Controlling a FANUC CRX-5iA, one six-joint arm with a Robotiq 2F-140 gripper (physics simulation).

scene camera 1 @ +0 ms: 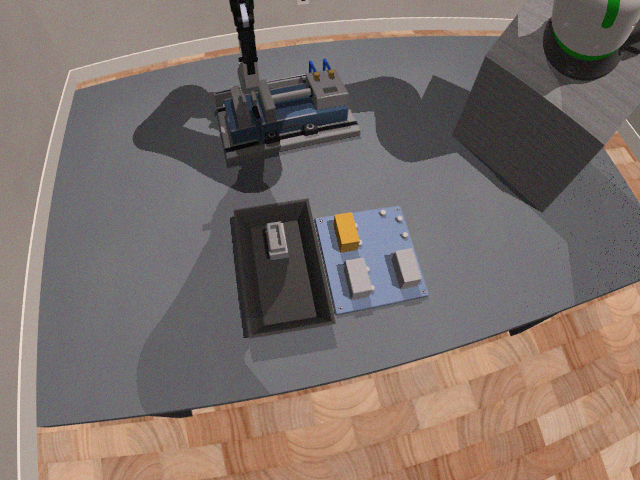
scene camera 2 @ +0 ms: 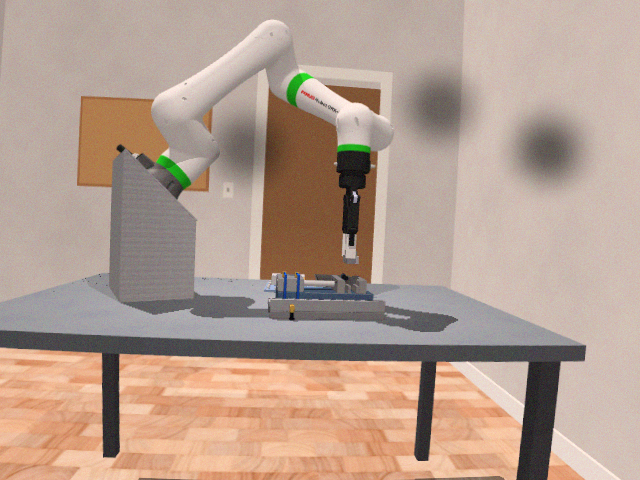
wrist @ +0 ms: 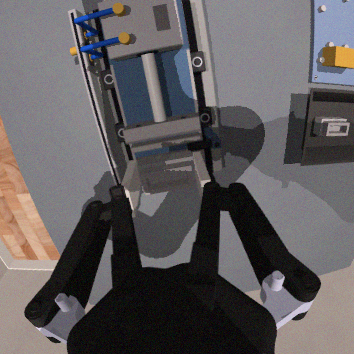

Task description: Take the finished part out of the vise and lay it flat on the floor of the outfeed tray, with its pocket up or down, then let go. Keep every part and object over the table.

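Seen in the pictures: gripper, fingertip midpoint: [scene camera 1: 250, 75] [scene camera 2: 348, 257] [wrist: 165, 166]; arm's base, link origin: [scene camera 1: 582, 43] [scene camera 2: 155, 189].
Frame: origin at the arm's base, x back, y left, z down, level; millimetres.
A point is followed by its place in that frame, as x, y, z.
Observation:
The finished part [scene camera 1: 250, 81] [scene camera 2: 351, 260] {-627, -90, 178} [wrist: 169, 176] {-626, -57, 167} is a small grey block between the fingertips. My gripper [scene camera 1: 249, 73] {-617, -62, 172} [scene camera 2: 350, 251] {-617, -62, 172} [wrist: 165, 166] {-617, -62, 172} is shut on it and holds it above the vise, with a gap below it in scene camera 2. The vise [scene camera 1: 330, 94] {-455, -64, 230} [scene camera 2: 326, 305] {-572, -179, 290} [wrist: 142, 32] {-474, -100, 230} has a blue body on a grey base; its jaws stand apart below the part. The fingers partly hide the part in scene camera 1. The outfeed tray [scene camera 1: 292, 304] {-537, 358, 314} [wrist: 332, 156] {-621, 265, 292} is a dark open box in front of the vise in scene camera 1.
A light grey part [scene camera 1: 277, 240] {-562, 246, 293} [wrist: 334, 128] {-566, 248, 293} lies in the tray, pocket up. A blue plate [scene camera 1: 379, 253] {-378, 265, 318} [wrist: 327, 27] {-390, 202, 318} beside the tray bears a yellow block [scene camera 1: 346, 231] {-440, 237, 282} [wrist: 340, 57] {-444, 212, 282} and two grey blocks. The robot's grey pedestal [scene camera 1: 527, 134] {-63, 73, 184} [scene camera 2: 155, 248] {-69, -119, 175} stands on the table.

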